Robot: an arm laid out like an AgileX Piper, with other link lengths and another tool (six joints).
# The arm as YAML. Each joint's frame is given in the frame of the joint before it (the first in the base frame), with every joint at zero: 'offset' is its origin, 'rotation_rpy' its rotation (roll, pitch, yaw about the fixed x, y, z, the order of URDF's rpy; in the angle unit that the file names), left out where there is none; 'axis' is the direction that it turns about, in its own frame. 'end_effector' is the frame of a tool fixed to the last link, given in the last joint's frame.
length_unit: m
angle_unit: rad
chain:
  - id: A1
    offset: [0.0, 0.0, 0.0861]
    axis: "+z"
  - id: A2
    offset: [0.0, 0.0, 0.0]
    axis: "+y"
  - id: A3
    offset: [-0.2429, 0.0, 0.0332]
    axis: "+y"
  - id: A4
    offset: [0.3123, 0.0, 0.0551]
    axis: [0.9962, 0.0, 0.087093]
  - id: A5
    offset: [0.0, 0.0, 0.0]
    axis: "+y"
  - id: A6
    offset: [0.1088, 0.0, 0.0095]
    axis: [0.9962, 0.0, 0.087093]
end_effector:
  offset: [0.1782, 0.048, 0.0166]
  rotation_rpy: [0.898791, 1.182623, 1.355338]
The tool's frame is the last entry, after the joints.
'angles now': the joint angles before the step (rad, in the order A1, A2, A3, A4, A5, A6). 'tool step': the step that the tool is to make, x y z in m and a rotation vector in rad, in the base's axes. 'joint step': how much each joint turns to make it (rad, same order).
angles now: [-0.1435, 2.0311, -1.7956, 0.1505, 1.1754, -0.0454]
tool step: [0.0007, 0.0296, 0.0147, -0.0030, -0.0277, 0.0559]
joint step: [0.0559, -0.0280, 0.0001, 0.0002, 0.0000, 0.0000]
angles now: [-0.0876, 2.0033, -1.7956, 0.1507, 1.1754, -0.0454]
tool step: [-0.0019, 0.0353, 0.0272, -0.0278, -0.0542, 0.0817]
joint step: [0.0787, -0.0551, -0.0005, -0.0250, 0.0002, -0.0007]
